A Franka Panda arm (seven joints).
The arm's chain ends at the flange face. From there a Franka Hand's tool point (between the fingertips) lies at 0.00 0.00 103.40 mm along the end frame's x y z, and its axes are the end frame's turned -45 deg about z.
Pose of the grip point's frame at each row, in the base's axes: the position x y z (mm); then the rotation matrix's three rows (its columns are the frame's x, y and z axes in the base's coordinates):
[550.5 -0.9 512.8], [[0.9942 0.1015 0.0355], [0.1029 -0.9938 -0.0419], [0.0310 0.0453 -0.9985]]
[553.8 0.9 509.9], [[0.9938 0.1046 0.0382], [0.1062 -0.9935 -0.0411], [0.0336 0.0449 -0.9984]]
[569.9 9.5 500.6], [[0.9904 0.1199 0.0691], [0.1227 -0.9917 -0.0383], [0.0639 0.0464 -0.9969]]
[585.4 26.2 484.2], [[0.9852 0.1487 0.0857], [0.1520 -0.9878 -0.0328], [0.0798 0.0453 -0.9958]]
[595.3 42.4 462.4], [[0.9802 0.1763 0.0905], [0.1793 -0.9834 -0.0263], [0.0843 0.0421 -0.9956]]
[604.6 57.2 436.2], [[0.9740 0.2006 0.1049], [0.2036 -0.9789 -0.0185], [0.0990 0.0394 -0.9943]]
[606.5 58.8 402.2], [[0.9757 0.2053 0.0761], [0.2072 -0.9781 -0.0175], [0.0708 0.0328 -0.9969]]
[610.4 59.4 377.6], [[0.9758 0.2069 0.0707], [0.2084 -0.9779 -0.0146], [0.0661 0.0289 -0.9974]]
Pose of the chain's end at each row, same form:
[546.8 3.4 616.0], [[0.7748 -0.6312 0.0355], [-0.6300 -0.7755 -0.0419], [0.0540 0.0101 -0.9985]]
[549.9 5.1 613.1], [[0.7767 -0.6288 0.0382], [-0.6274 -0.7776 -0.0411], [0.0555 0.0080 -0.9984]]
[562.8 13.5 603.7], [[0.7851 -0.6155 0.0691], [-0.6145 -0.7880 -0.0383], [0.0780 -0.0124 -0.9969]]
[576.5 29.6 587.2], [[0.8018 -0.5915 0.0857], [-0.5910 -0.8060 -0.0328], [0.0885 -0.0244 -0.9958]]
[585.9 45.1 565.3], [[0.8178 -0.5684 0.0905], [-0.5686 -0.8222 -0.0263], [0.0894 -0.0298 -0.9956]]
[593.8 59.1 539.0], [[0.8306 -0.5469 0.1049], [-0.5482 -0.8362 -0.0185], [0.0979 -0.0421 -0.9943]]
[598.6 60.6 505.3], [[0.8351 -0.5448 0.0761], [-0.5451 -0.8381 -0.0175], [0.0733 -0.0269 -0.9969]]
[603.1 60.9 480.7], [[0.8363 -0.5437 0.0707], [-0.5441 -0.8388 -0.0146], [0.0672 -0.0263 -0.9974]]

